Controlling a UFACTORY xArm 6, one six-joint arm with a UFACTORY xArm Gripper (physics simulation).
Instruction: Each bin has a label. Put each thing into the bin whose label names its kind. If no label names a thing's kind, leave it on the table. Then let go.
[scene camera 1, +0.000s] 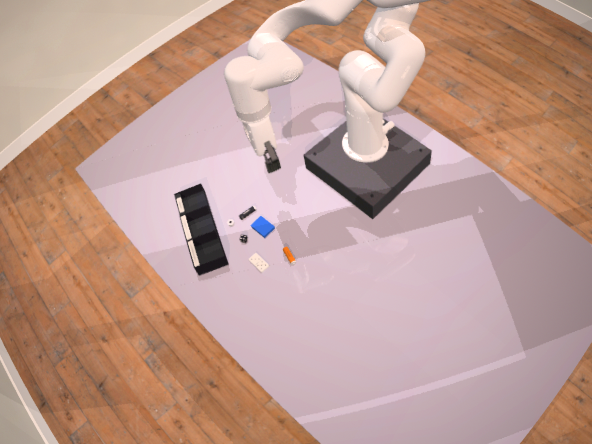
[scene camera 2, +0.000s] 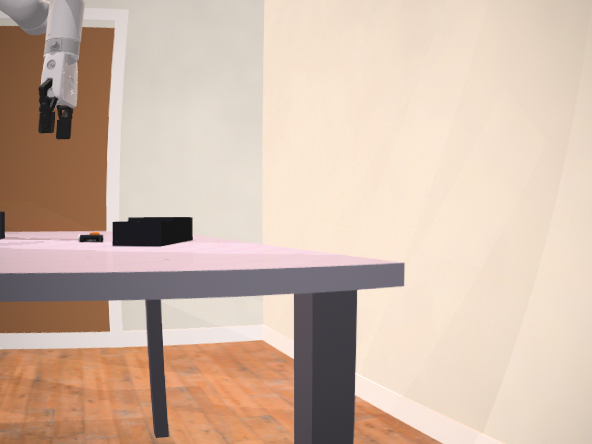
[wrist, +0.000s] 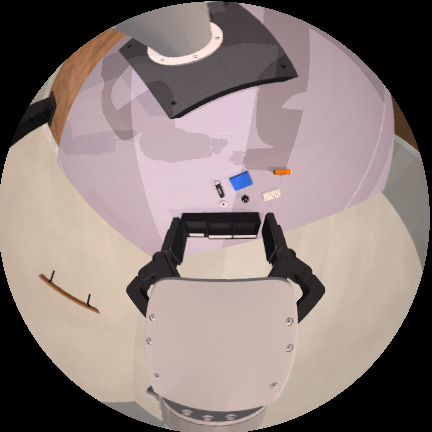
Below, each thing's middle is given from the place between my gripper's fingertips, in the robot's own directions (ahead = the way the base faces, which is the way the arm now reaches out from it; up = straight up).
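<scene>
Relative to the black three-bin tray (scene camera 1: 205, 247), my hand is 8 cm to the left of it, 18 cm above it and 21 cm short of it.
</scene>
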